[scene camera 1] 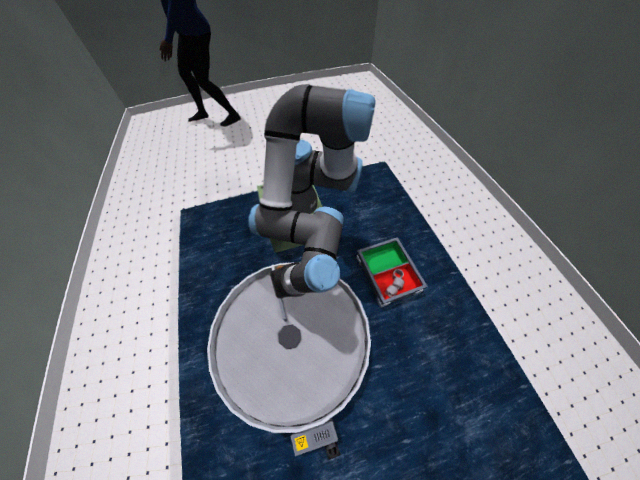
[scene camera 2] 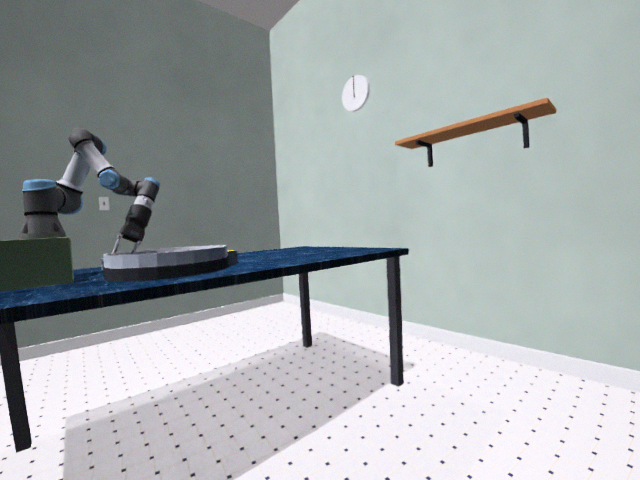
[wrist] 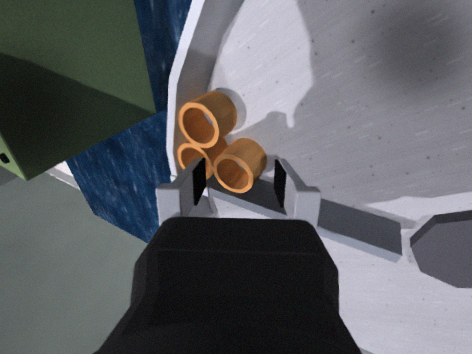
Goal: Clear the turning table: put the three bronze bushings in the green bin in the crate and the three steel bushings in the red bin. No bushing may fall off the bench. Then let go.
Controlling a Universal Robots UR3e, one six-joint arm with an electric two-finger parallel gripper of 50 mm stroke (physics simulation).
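Frame: origin at the arm's base, x ahead, y left, z up, level; millimetres.
Where they show: gripper, fingertip midpoint: (wrist: 239,173); arm's base at its link origin: (scene camera 1: 297,202) (scene camera 2: 43,240).
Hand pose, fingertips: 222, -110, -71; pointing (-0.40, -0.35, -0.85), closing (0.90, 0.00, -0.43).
Things, the pixels of their top centre, and the offset from my fingertips, as dx, dy, dz. "pt": a spot on its surface instead.
- red bin at a spot on its surface: (scene camera 1: 414,284) pt +111, +396, -64
- crate at a spot on its surface: (scene camera 1: 377,245) pt -38, +325, -20
- divider bar at a spot on its surface: (wrist: 360,227) (scene camera 1: 284,311) pt +87, -13, +1
- hub at its top centre: (scene camera 1: 289,336) +153, -17, -9
- control box at a spot on its surface: (scene camera 1: 323,435) pt +388, +3, -12
Three bronze bushings stand together on the turning table (scene camera 1: 248,372) (scene camera 2: 191,253) (wrist: 350,125), by its rim and a dark divider bar. In the wrist view one (wrist: 228,109) is at the back, one (wrist: 218,149) is nearest the rim and partly hidden, and one (wrist: 254,152) is at the right. My gripper (scene camera 2: 125,251) (wrist: 239,173) is open and empty, low over the table; the right-hand bushing shows between its fingertips, the rim-side one beside the left fingertip. The green bin (scene camera 1: 382,256) shows no bushing. The red bin (scene camera 1: 414,284) holds three steel bushings (scene camera 1: 394,287).
The crate (scene camera 1: 377,245) stands on the blue bench right of the turning table. The divider bar (scene camera 1: 283,310) (wrist: 360,227) runs from the hub (scene camera 1: 289,336) to the rim. The green robot base block (scene camera 2: 36,263) (wrist: 75,60) is close beside the rim. A control box (scene camera 1: 323,435) sits at the far side.
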